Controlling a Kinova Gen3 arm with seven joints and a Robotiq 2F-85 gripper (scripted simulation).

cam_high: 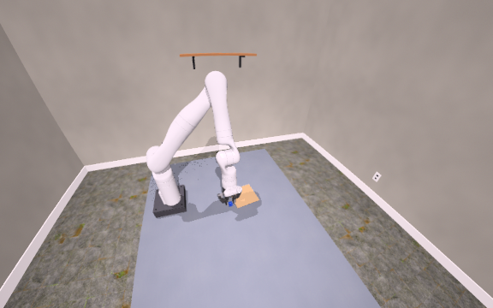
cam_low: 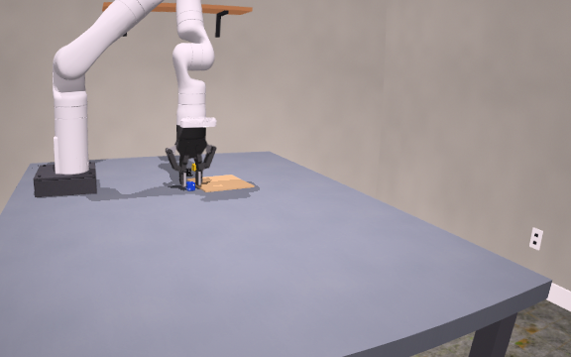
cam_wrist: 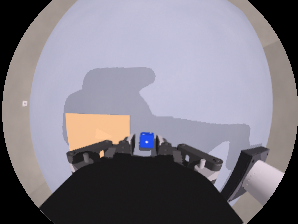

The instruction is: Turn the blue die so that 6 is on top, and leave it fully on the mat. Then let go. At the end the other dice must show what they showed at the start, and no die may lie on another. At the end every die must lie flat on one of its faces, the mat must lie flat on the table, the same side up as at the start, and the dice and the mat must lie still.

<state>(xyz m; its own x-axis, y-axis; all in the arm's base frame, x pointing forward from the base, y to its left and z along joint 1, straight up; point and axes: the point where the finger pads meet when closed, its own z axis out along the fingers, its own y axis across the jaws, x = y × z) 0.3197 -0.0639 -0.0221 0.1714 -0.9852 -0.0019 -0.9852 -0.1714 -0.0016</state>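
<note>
My gripper is now 20 mm above the blue die. Also, from my hand: black die: 20 mm ahead, 160 mm to the left, 20 mm below; then mat: 90 mm ahead, 50 mm to the left, 30 mm below; then yellow die: 50 mm ahead, 220 mm to the left, 20 mm below.
</note>
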